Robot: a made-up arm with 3 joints. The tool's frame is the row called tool.
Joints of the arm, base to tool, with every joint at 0 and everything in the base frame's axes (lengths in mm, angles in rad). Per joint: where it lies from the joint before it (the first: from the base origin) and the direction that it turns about. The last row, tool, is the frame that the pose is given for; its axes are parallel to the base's.
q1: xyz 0 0 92 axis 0 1 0
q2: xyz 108 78 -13 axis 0 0 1
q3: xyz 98 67 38 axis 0 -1 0
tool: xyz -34 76 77
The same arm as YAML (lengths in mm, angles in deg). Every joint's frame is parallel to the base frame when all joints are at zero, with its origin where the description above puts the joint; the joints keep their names.
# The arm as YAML. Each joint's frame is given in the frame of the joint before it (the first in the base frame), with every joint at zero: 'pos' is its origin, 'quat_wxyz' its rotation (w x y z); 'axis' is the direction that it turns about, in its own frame. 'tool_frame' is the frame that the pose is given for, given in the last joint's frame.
length_unit: mm
angle_unit: deg
joints:
  - joint: q1
    pos: [0.0, 0.0, 92.0]
    quat_wxyz: [1.0, 0.0, 0.0, 0.0]
    axis: [0.0, 1.0, 0.0]
  - joint: q2
    pos: [108.0, 78.0, -13.0]
    quat_wxyz: [1.0, 0.0, 0.0, 0.0]
    axis: [0.0, 0.0, 1.0]
  - joint: q3
    pos: [98.0, 67.0, 38.0]
    quat_wxyz: [1.0, 0.0, 0.0, 0.0]
    axis: [0.0, -1.0, 0.0]
tool_frame:
  pos: [-34.0, 76.0, 77.0]
  quat_wxyz: [1.0, 0.0, 0.0, 0.0]

